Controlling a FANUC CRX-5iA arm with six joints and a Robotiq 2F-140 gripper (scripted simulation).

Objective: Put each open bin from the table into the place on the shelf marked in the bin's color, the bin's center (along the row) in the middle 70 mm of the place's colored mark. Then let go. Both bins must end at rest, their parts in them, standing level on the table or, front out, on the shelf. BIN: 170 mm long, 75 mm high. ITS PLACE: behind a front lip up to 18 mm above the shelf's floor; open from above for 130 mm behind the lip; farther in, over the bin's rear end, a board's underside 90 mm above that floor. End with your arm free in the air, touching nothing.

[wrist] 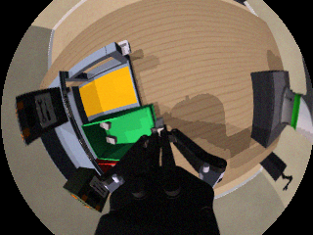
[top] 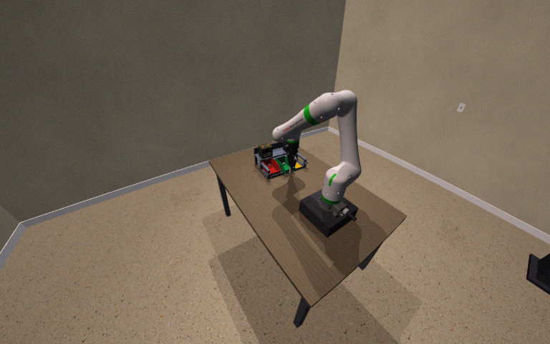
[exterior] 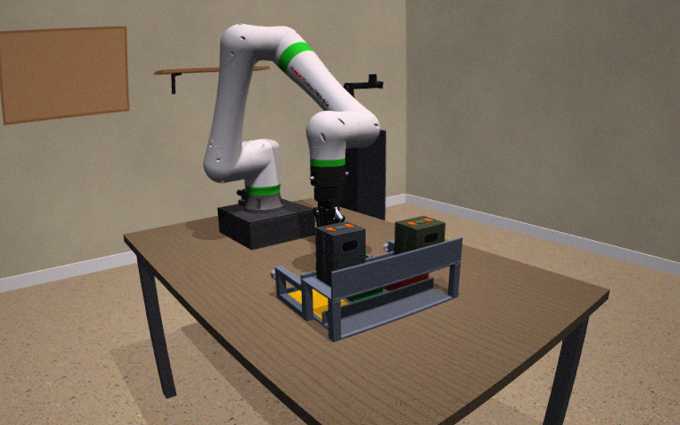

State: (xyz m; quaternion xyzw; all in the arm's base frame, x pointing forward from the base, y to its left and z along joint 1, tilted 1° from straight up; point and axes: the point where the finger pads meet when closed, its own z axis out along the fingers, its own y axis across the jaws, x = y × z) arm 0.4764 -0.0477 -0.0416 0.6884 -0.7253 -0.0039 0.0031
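My gripper is now 10 cm short of the green bin, 1 cm to the left of it and 1 cm above it. From my hand the other things lie so: olive box (24 cm ahead, 10 cm to the left, 9 cm above); black box (22 cm ahead, 13 cm to the right, 10 cm above); red bin (14 cm ahead, 11 cm to the left, 2 cm below).
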